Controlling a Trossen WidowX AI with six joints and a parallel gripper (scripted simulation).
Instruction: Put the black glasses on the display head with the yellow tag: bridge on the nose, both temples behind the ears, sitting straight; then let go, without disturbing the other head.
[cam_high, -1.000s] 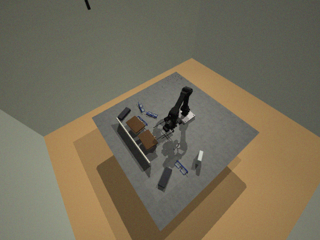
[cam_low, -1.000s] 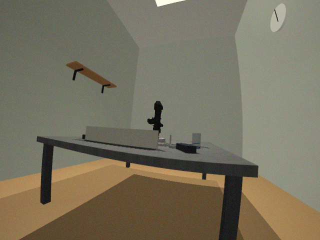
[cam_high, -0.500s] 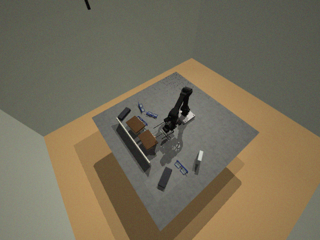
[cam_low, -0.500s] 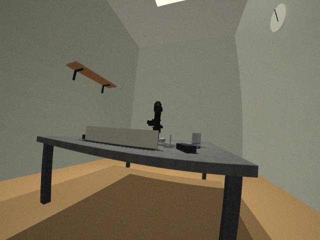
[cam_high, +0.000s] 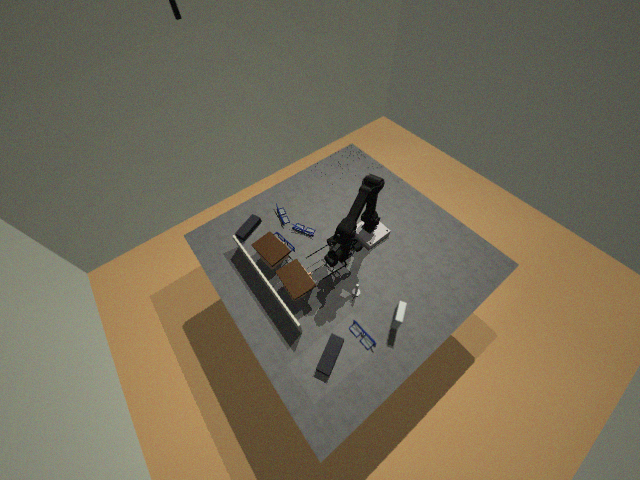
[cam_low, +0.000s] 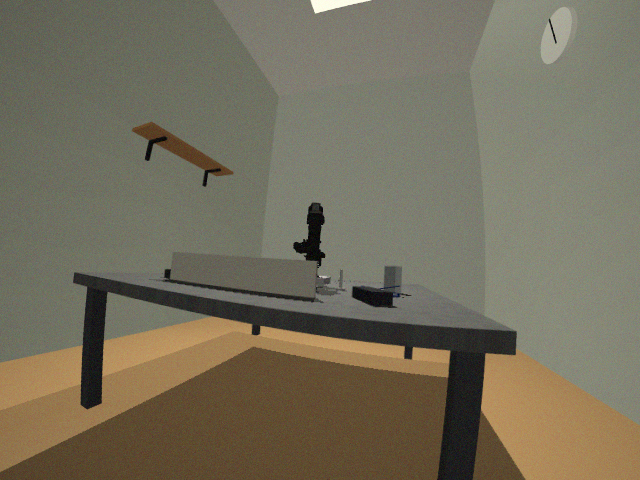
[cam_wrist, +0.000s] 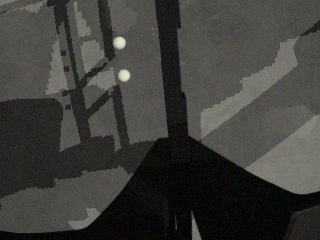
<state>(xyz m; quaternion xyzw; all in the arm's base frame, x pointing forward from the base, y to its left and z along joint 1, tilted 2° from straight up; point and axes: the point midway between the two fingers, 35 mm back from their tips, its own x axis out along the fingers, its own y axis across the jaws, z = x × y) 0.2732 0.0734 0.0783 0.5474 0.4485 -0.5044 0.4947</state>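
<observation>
My gripper tip is 210 mm short of the brown head, 60 mm to the left of it and 10 mm above it. From my gripper tip the other things lie so: long white board 350 mm ahead, 180 mm to the right, 10 mm below; then white box 360 mm to the left, 10 mm below; then white stand 150 mm to the left, 40 mm below, 40 mm ahead.
</observation>
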